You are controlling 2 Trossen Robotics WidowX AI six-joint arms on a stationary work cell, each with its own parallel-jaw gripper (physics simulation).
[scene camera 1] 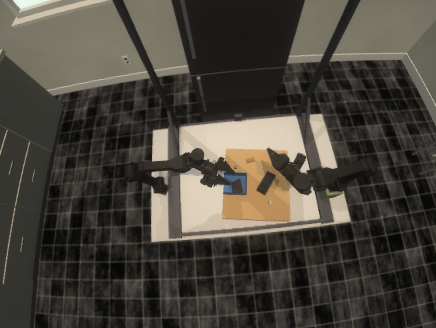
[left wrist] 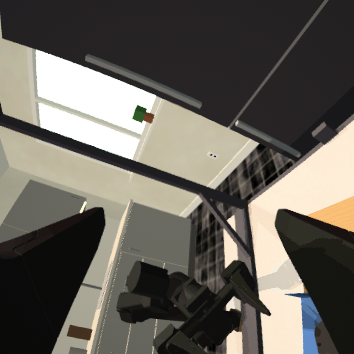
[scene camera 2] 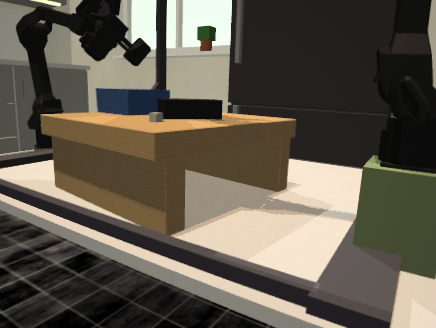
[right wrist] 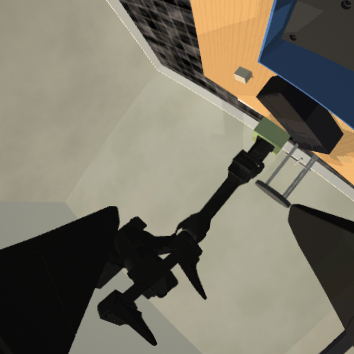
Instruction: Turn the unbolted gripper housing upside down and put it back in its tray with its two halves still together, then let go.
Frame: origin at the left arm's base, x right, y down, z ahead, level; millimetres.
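Seen in the pictures: left gripper, fingertip midpoint: [scene camera 1: 269, 151] [left wrist: 191, 216] [right wrist: 180, 321]; right gripper, fingertip midpoint: [scene camera 1: 232, 178] [left wrist: 248, 340] [scene camera 2: 124, 31] [right wrist: 203, 213]; left arm's base, link origin: [scene camera 1: 333, 186] [scene camera 2: 408, 165] [right wrist: 264, 143]; right arm's base, link origin: [scene camera 1: 161, 188] [left wrist: 234, 319] [scene camera 2: 46, 146].
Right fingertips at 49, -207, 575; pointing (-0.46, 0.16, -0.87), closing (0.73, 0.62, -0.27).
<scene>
Offsets run from my right fingertips to a thing's middle, as dx, dy, dz. Level surfaces: height alone.
The dark housing @(-6, +150, -20) [scene camera 1: 237, 187] [right wrist: 322, 32] lies in the blue tray @(+11, +150, -13) [scene camera 1: 245, 184] [scene camera 2: 112, 101] [left wrist: 309, 325] [right wrist: 305, 72]; its visible face has round holes in the right wrist view. Whether its halves are fully together cannot be told. My right gripper [scene camera 1: 230, 178] [left wrist: 237, 334] is open and empty above the tray's left side in scene camera 1; one finger shows high above the table in scene camera 2. My left gripper [scene camera 1: 285, 154] [left wrist: 191, 216] [right wrist: 180, 321] is open and empty near the table's upper right corner in scene camera 1.
A black block @(+1, +158, -182) [scene camera 1: 266, 183] [scene camera 2: 190, 109] [right wrist: 300, 115] lies beside the tray on the wooden table @(dy +177) [scene camera 1: 255, 209] [scene camera 2: 100, 123] [right wrist: 220, 25]. Small grey cubes @(-105, +169, -189) [scene camera 1: 270, 202] @(+110, +165, -26) [scene camera 1: 235, 167] and an orange piece @(+146, +173, -116) [scene camera 1: 250, 160] lie around. A green box @(-49, +270, -575) [scene camera 1: 331, 193] [scene camera 2: 395, 215] stands beside the left arm's base.
</scene>
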